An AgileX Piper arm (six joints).
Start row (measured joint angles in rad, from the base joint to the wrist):
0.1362 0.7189 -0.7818 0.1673 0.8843 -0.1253
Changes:
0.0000 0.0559 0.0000 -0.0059 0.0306 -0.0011
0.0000 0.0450 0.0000 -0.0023 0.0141 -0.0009
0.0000 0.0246 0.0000 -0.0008 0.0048 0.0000
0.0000 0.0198 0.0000 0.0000 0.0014 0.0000
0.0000 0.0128 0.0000 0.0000 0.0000 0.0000
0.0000 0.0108 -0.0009 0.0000 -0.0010 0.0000
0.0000 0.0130 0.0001 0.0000 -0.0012 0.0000
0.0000 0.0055 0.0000 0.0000 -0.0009 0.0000
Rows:
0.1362 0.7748 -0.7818 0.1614 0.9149 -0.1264
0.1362 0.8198 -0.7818 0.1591 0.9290 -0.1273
0.1362 0.8444 -0.7818 0.1583 0.9338 -0.1273
0.1362 0.8642 -0.7818 0.1583 0.9352 -0.1273
0.1362 0.8770 -0.7818 0.1583 0.9352 -0.1273
0.1362 0.8878 -0.7827 0.1583 0.9342 -0.1273
0.1362 0.9008 -0.7826 0.1583 0.9330 -0.1273
0.1362 0.9063 -0.7826 0.1583 0.9321 -0.1273

